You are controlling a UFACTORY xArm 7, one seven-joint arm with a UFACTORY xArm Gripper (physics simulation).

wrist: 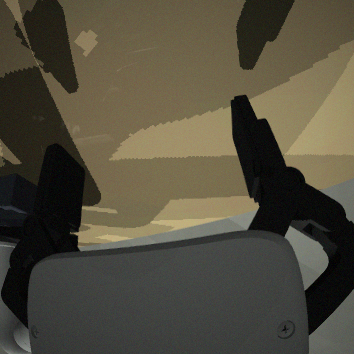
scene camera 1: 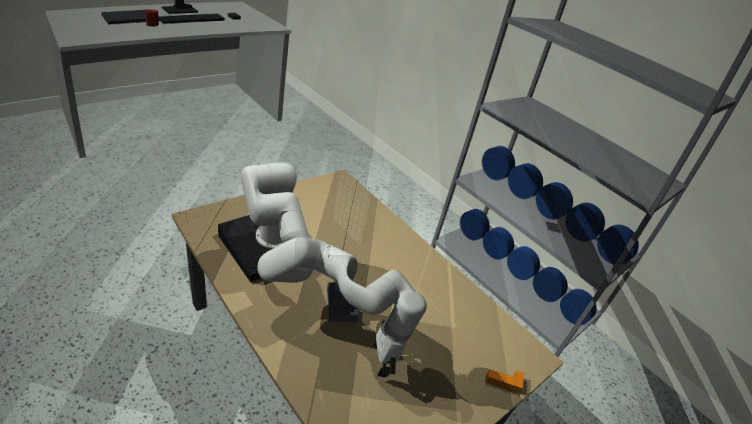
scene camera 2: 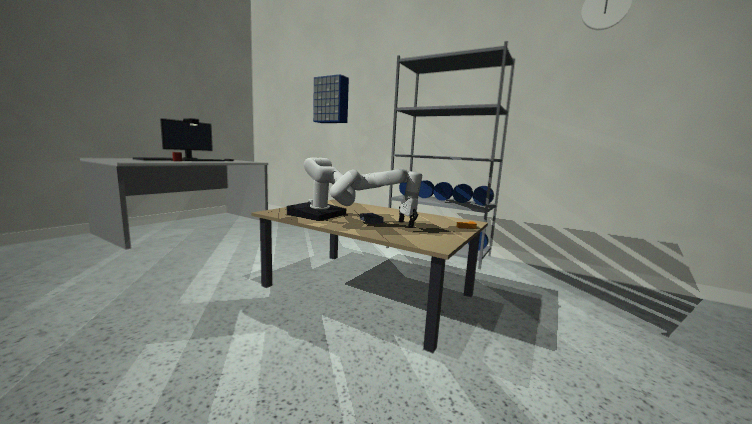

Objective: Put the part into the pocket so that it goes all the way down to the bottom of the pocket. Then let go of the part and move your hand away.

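Places are measured from the arm's base along level axes (x up, y ahead, z left), in metres.
Pixels of known places: gripper, fingertip midpoint: (wrist: 144, 135) (scene camera 1: 380, 360) (scene camera 2: 405, 224); arm's base, origin of the base link: (wrist: 13, 245) (scene camera 1: 273, 236) (scene camera 2: 319, 207).
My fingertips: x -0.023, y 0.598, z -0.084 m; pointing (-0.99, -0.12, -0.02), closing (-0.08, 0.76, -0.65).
For each thing: its middle in the pictures, then the offset to it from my fingertips. Level surfaces: height alone.
- orange L-shaped part, body centre: (scene camera 1: 504, 377) (scene camera 2: 465, 224) dx -0.009, dy +0.302, dz +0.248 m
- dark pocket block, body centre: (wrist: 6, 205) (scene camera 1: 342, 301) (scene camera 2: 371, 218) dx -0.006, dy -0.237, dz +0.082 m
- wooden table, its level: dx -0.024 m
The orange L-shaped part (scene camera 1: 502, 380) (scene camera 2: 466, 224) lies flat on the table near its far right end. The dark pocket block (scene camera 1: 341, 308) (scene camera 2: 371, 218) stands near the middle of the table. In scene camera 1 the arm hides some of it, and its opening is mostly hidden. A dark blue-grey piece of the block (wrist: 15, 192) shows at the left edge of the wrist view. My gripper (scene camera 1: 387, 367) (scene camera 2: 407, 221) (wrist: 144, 135) is open and empty, above the table between the block and the part, apart from both. The part does not show in the wrist view.
The wooden table (scene camera 1: 294, 368) (scene camera 2: 337, 227) carries the arm's black base (scene camera 1: 236, 244) (scene camera 2: 310, 211) at its other end. A grey shelf rack (scene camera 1: 471, 139) (scene camera 2: 394, 131) with blue round things stands behind the table. A desk (scene camera 1: 105, 39) (scene camera 2: 100, 161) stands farther off.
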